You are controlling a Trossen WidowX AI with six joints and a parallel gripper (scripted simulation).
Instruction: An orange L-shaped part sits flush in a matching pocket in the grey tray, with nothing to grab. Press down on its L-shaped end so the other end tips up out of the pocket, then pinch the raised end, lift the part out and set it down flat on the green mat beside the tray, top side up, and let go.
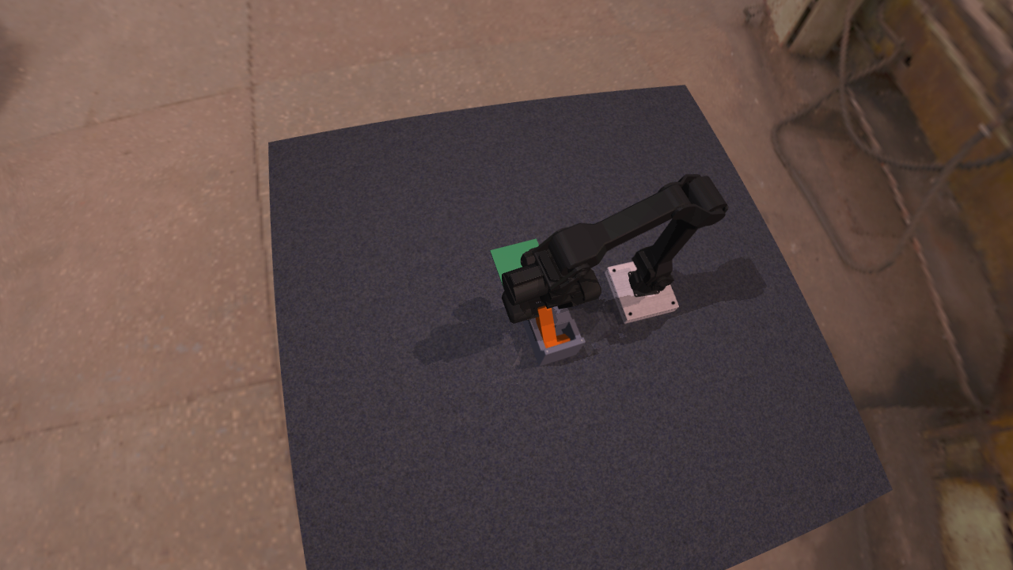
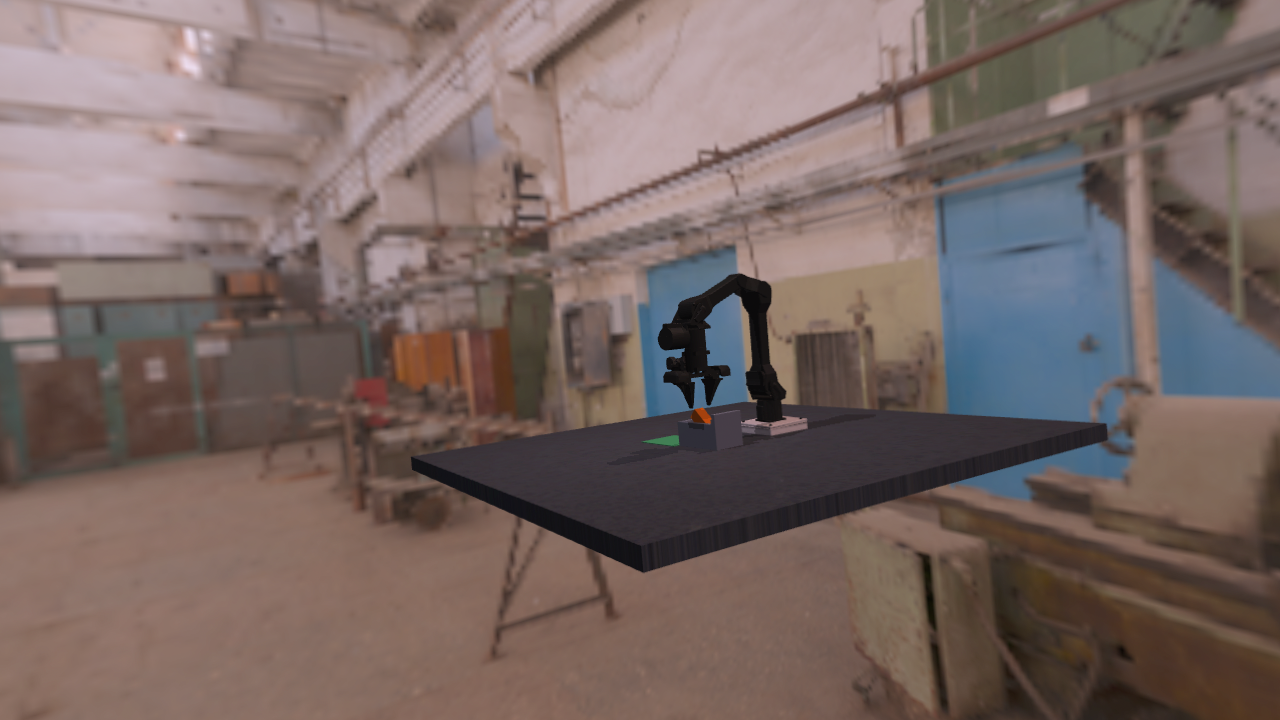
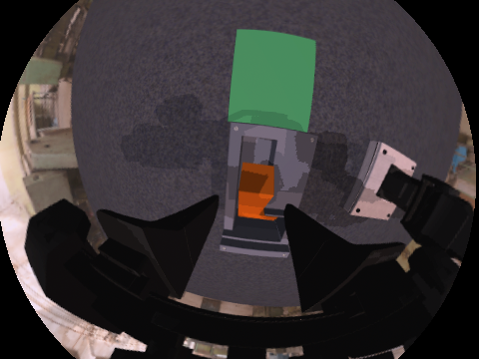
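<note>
Right now the orange L-shaped part is 60 mm below my gripper tip, 30 mm to the left of it and 20 mm behind it. Also, from my gripper tip: green mat: 150 mm to the right, 120 mm below, 10 mm ahead.
</note>
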